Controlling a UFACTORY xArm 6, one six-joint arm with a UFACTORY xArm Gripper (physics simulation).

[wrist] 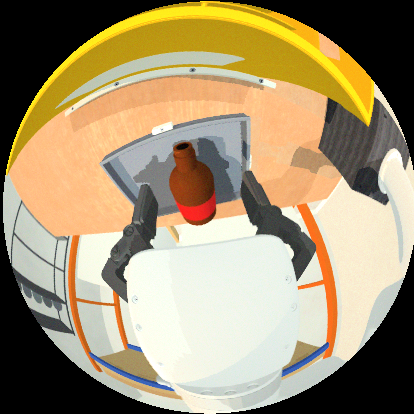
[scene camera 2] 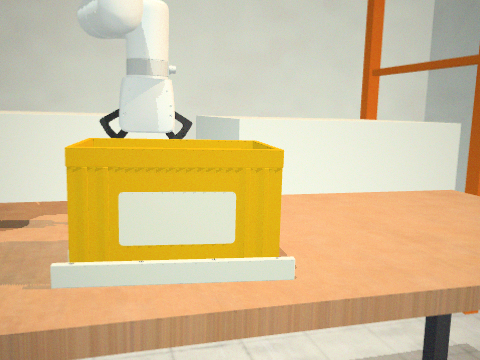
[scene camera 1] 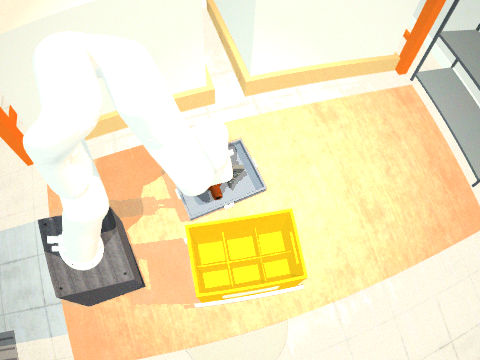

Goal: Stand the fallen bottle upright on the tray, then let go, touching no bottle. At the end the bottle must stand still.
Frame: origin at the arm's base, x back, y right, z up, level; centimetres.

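Seen in the pictures: gripper, between the fingertips: (wrist: 196, 186) (scene camera 1: 212, 187); arm's base, origin of its link: (scene camera 1: 81, 247).
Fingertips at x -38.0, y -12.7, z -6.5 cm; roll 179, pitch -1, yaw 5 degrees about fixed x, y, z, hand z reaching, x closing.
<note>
Pixels of each thing's top centre, then the offset from my fingertips to it. "pt": a spot on its surface instead. Level surfaces: height alone.
- brown bottle, centre of its top: (wrist: 193, 202) (scene camera 1: 209, 170) dx -0.3, dy -7.5, dz -4.0 cm
- yellow crate, centre of its top: (scene camera 2: 176, 143) (scene camera 1: 245, 252) dx -4.2, dy +21.0, dz +5.6 cm
- wooden table, height of its surface: dz -11.9 cm
- white strip, a spot on its surface: (scene camera 2: 172, 272) pt dx -3.0, dy +31.4, dz -10.3 cm
The brown bottle (scene camera 1: 216, 192) (wrist: 193, 184) with a red label lies on its side on the grey tray (scene camera 1: 253, 160) (wrist: 247, 135), its neck toward the yellow crate. Its mouth shows in the wrist view; the arm hides most of its body in scene camera 1. My gripper (wrist: 196, 186) is open and empty above the tray, with one finger to each side of the bottle's body as seen in the wrist view. In scene camera 2 the crate hides the fingertips, the bottle and the tray.
The yellow crate (scene camera 1: 241, 260) (scene camera 2: 175, 159) (wrist: 210, 37) with several compartments stands beside the tray on the wooden table (scene camera 1: 350, 165) (scene camera 2: 370, 235). A white strip (scene camera 2: 172, 272) runs along the crate's base. The arm's dark pedestal (scene camera 1: 125, 250) (wrist: 350, 145) stands at one side.
</note>
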